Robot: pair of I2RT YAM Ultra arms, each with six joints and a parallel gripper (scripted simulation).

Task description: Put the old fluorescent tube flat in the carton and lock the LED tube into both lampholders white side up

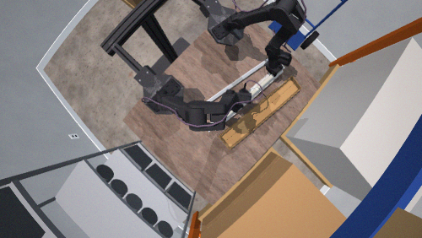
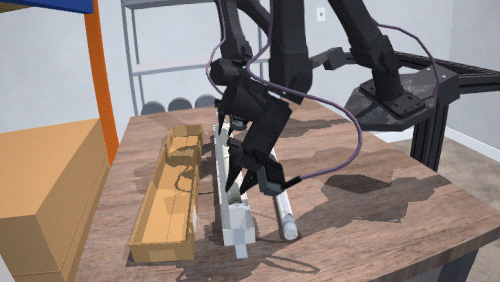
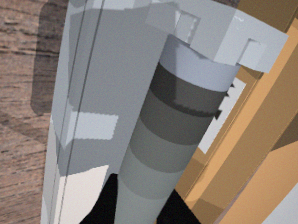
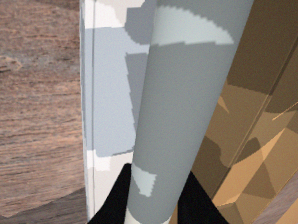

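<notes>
The old fluorescent tube lies 20 mm ahead of my right hand and 120 mm to the left of it. Also, from my right hand: LED tube 100 mm behind, 160 mm to the left, 60 mm below; carton 150 mm ahead, 110 mm to the left, 50 mm below; grey light fixture 20 mm ahead, 120 mm to the left, 20 mm below.
</notes>
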